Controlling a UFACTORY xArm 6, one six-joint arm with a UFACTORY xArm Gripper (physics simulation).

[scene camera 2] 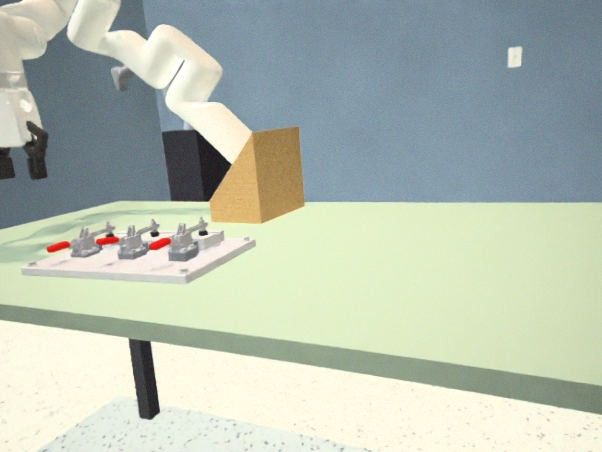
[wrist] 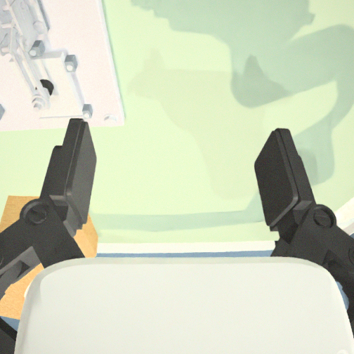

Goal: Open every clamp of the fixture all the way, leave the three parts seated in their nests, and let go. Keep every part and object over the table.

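Seen in the pictures: gripper, fingertip midpoint: (scene camera 2: 22, 178); arm's base, origin of the base link: (scene camera 2: 256, 162).
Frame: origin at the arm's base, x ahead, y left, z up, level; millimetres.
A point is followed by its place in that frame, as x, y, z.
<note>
The pale fixture plate (scene camera 2: 105, 272) {546, 89, -119} (wrist: 97, 60) lies on the table. Its left clamp (scene camera 2: 85, 245) {488, -39, -96}, middle clamp (scene camera 2: 132, 246) {473, 73, -94} and right clamp (scene camera 2: 182, 245) {455, 180, -89} each have a red handle low on the left and an arm reaching right, with a black tip near its end. In the wrist view part of one clamp (wrist: 25, 27) shows, its black tip (wrist: 46, 87) over a pale block; its handle is out of view. The parts are hard to tell from their nests. My gripper (scene camera 2: 21, 169) {503, -174, 31} (wrist: 179, 141) is open and empty, high above the table and apart from the clamps.
A tan wedge-shaped box (scene camera 2: 280, 175) {6, 75, -33} (wrist: 17, 212) stands behind the fixture at its right. A dark box (scene camera 2: 182, 165) is behind it. The green table (scene camera 2: 400, 275) {370, 540, -132} (wrist: 165, 190) extends far to the right, and arm shadows fall on it in the wrist view.
</note>
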